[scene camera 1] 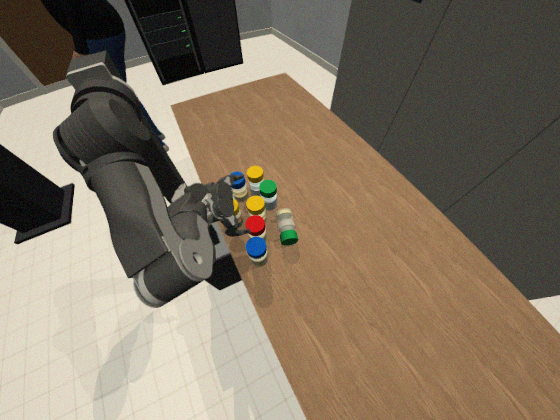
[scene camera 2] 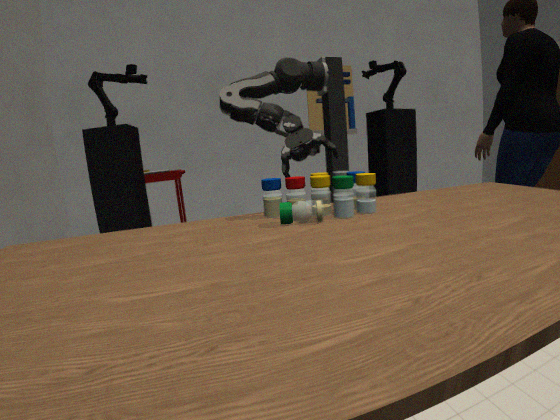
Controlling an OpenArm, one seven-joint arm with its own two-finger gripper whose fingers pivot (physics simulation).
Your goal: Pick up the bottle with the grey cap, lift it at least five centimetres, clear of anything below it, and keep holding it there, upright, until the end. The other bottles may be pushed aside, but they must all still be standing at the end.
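The bottle with the grey cap [scene camera 2: 340, 172] stands at the back of the cluster in the scene camera 2 view; a sliver of its cap shows between yellow, green and blue caps. In the scene camera 1 view it does not show; the gripper covers that area. My gripper [scene camera 1: 244, 204] [scene camera 2: 311, 165] is open, with its fingers spread and pointing down above the back of the cluster. No bottle is between the fingertips in the scene camera 2 view. A red-capped bottle [scene camera 1: 255, 226] [scene camera 2: 295, 183] and a yellow-capped bottle [scene camera 1: 255, 205] [scene camera 2: 320, 182] stand in front.
A blue-capped bottle [scene camera 1: 256, 248] [scene camera 2: 271, 184] stands at one end. A green-capped bottle [scene camera 1: 268, 189] [scene camera 2: 343, 182], a yellow-capped one [scene camera 1: 255, 174] [scene camera 2: 366, 179] and another blue-capped one [scene camera 1: 237, 181] stand at the other. A second green-capped bottle [scene camera 1: 286, 225] [scene camera 2: 301, 212] lies on its side.
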